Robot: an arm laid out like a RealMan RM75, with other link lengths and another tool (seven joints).
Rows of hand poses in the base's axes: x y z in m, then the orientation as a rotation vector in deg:
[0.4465 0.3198 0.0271 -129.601 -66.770 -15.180]
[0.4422 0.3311 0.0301 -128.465 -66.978 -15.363]
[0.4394 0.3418 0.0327 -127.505 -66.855 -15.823]
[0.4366 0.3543 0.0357 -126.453 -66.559 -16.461]
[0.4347 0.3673 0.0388 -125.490 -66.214 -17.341]
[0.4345 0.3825 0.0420 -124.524 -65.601 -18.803]
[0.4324 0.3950 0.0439 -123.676 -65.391 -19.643]
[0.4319 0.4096 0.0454 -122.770 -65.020 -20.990]
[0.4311 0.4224 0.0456 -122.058 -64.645 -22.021]
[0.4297 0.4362 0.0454 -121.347 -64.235 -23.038]
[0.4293 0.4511 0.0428 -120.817 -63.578 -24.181]
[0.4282 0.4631 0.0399 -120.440 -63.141 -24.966]
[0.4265 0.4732 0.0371 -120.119 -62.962 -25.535]
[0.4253 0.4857 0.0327 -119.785 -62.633 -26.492]
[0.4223 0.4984 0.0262 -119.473 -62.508 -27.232]
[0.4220 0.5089 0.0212 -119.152 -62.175 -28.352]
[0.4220 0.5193 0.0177 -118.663 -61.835 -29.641]
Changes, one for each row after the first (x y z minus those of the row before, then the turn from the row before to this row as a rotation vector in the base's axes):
[-0.0043 0.0113 0.0030 0.906 0.071 0.537]
[-0.0028 0.0107 0.0026 0.960 -0.033 0.208]
[-0.0028 0.0125 0.0030 1.149 -0.068 0.100]
[-0.0019 0.0130 0.0031 1.156 -0.238 -0.026]
[-0.0002 0.0152 0.0032 1.407 -0.533 -0.333]
[-0.0021 0.0125 0.0019 0.990 -0.310 0.013]
[-0.0005 0.0146 0.0015 1.222 -0.585 -0.195]
[-0.0008 0.0128 0.0002 0.983 -0.414 -0.196]
[-0.0014 0.0138 -0.0002 0.990 -0.396 -0.216]
[-0.0004 0.0149 -0.0026 0.967 -0.417 -0.477]
[-0.0011 0.0120 -0.0029 0.665 -0.294 -0.316]
[-0.0017 0.0101 -0.0028 0.462 -0.267 -0.130]
[-0.0012 0.0125 -0.0044 0.617 -0.471 -0.328]
[-0.0030 0.0127 -0.0065 0.463 -0.415 -0.158]
[-0.0003 0.0105 -0.0050 0.634 -0.591 -0.390]
[0.0000 0.0104 -0.0035 0.802 -0.688 -0.373]

